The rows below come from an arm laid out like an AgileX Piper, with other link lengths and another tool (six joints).
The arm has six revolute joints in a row. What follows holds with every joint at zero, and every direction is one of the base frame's. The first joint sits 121.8 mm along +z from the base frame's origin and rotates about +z. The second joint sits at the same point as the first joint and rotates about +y. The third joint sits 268.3 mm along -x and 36.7 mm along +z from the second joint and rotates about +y. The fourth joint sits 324.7 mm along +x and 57.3 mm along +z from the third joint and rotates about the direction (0.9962, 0, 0.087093). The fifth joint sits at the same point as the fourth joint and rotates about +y. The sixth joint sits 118.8 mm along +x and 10.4 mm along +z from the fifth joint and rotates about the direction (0.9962, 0, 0.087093). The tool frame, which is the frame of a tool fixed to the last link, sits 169.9 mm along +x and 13.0 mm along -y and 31.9 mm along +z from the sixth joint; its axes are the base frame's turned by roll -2.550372, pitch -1.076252 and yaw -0.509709 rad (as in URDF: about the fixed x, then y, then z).
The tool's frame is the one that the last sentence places.
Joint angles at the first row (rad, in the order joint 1, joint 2, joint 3, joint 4, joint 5, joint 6):
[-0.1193, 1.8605, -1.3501, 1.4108, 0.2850, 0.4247]
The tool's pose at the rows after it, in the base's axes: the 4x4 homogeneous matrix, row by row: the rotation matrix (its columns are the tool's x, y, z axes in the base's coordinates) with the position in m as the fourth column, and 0 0 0 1 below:
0.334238 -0.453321 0.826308 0.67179; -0.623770 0.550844 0.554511 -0.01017; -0.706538 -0.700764 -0.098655 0.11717; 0 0 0 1
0.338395 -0.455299 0.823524 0.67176; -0.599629 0.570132 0.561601 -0.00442; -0.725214 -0.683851 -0.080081 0.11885; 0 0 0 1
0.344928 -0.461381 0.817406 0.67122; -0.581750 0.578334 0.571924 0.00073; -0.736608 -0.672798 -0.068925 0.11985; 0 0 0 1
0.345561 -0.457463 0.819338 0.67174; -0.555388 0.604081 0.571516 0.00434; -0.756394 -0.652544 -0.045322 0.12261; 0 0 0 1
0.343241 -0.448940 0.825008 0.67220; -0.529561 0.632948 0.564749 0.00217; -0.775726 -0.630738 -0.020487 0.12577; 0 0 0 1
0.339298 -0.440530 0.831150 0.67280; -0.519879 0.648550 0.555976 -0.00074; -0.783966 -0.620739 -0.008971 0.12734; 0 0 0 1
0.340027 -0.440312 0.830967 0.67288; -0.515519 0.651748 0.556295 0.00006; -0.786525 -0.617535 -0.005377 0.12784; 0 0 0 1
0.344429 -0.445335 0.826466 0.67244; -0.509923 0.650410 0.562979 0.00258; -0.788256 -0.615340 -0.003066 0.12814; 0 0 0 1
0.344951 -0.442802 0.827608 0.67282; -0.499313 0.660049 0.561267 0.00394; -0.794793 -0.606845 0.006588 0.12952; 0 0 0 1
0.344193 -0.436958 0.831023 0.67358; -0.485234 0.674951 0.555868 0.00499; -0.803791 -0.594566 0.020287 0.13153; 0 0 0 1
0.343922 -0.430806 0.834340 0.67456; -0.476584 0.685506 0.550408 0.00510; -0.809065 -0.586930 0.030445 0.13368; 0 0 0 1
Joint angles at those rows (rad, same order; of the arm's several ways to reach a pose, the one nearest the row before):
[-0.1193, 1.8605, -1.3501, 1.4233, 0.2894, 0.4248]
[-0.1193, 1.8605, -1.3501, 1.4497, 0.3071, 0.4247]
[-0.1200, 1.8605, -1.3501, 1.4625, 0.3256, 0.4247]
[-0.1217, 1.8605, -1.3501, 1.4967, 0.3396, 0.4247]
[-0.1333, 1.8605, -1.3501, 1.5307, 0.3570, 0.4247]
[-0.1391, 1.8605, -1.3501, 1.5487, 0.3595, 0.4247]
[-0.1391, 1.8605, -1.3501, 1.5535, 0.3621, 0.4247]
[-0.1391, 1.8605, -1.3501, 1.5535, 0.3709, 0.4247]
[-0.1391, 1.8605, -1.3501, 1.5675, 0.3749, 0.4247]
[-0.1391, 1.8605, -1.3501, 1.5887, 0.3777, 0.4247]
[-0.1391, 1.8605, -1.3516, 1.6037, 0.3777, 0.4247]

